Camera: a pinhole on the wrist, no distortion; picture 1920 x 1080 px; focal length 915.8 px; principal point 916.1 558.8 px. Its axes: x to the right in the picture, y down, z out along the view. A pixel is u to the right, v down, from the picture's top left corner.
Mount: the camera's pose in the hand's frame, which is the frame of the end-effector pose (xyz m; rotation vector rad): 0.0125 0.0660 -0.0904 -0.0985 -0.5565 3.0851
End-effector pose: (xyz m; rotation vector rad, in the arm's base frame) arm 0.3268 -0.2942 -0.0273 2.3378 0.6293 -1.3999
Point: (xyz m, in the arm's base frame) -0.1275 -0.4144 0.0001
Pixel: 1291 604
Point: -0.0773 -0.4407 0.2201
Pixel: 1835 580
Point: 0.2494 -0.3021 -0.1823
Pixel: 510 661
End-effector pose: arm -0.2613 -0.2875 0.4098 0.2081 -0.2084 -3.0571
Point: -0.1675 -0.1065 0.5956
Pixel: 1239 822
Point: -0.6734 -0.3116 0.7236
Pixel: 59 259
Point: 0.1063 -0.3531 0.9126
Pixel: 1679 47
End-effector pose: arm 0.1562 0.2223 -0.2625 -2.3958 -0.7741 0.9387
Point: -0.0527 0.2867 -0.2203
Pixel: 1235 923
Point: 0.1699 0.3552 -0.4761
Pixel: 152 352
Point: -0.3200 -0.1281 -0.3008
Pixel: outside the picture
